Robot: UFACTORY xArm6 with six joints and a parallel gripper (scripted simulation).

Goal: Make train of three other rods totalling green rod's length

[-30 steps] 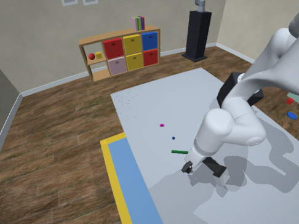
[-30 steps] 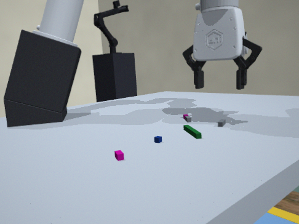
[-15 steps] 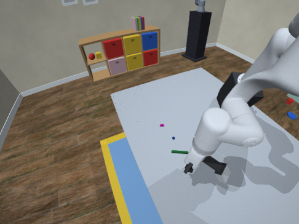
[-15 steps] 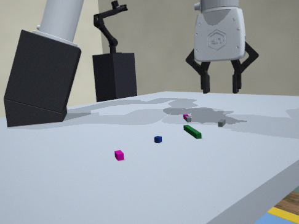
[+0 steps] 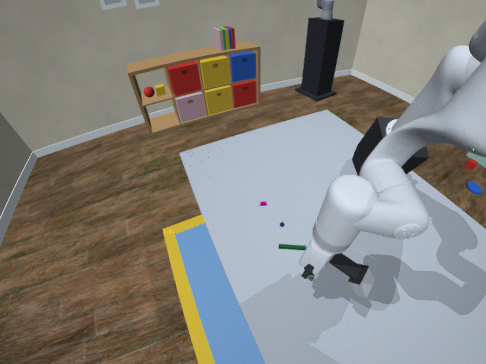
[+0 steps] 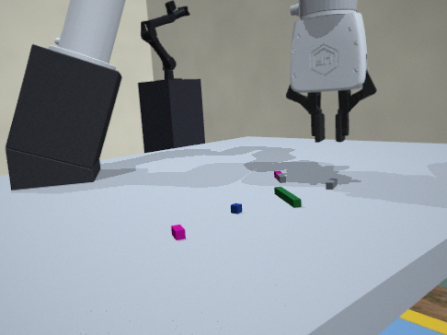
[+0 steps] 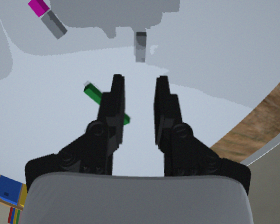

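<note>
My gripper is now 9 cm to the left of the green rod, 8 cm above it and 2 cm past it. Also, from my hand: blue rod: 17 cm to the right, 8 cm below, 5 cm behind.
</note>
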